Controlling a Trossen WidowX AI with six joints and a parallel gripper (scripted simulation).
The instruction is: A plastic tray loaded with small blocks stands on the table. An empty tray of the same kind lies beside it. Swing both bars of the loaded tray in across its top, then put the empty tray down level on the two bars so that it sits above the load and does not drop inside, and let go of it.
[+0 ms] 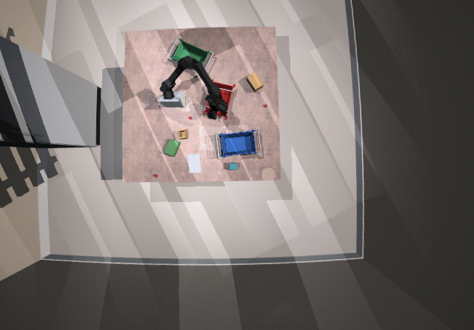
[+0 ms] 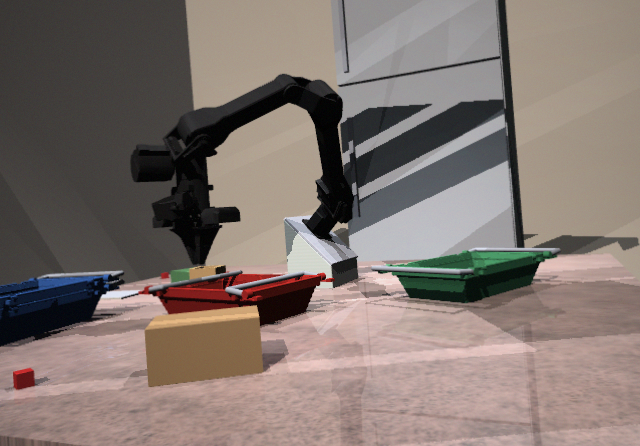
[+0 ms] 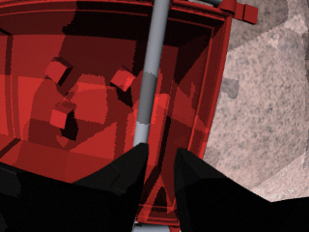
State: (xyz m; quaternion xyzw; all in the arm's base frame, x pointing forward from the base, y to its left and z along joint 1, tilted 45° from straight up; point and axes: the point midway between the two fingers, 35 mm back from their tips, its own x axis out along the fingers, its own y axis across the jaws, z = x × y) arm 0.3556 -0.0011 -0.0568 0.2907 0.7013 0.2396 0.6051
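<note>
Right now my gripper tip is 420 mm to the right of the green tray, 270 mm past it and 40 mm above it. Round my gripper tip: white card 430 mm to the right, 130 mm behind, 90 mm below; small tan box 250 mm behind, 210 mm to the right, 70 mm below; teal block 420 mm to the right, 180 mm ahead, 70 mm below.
</note>
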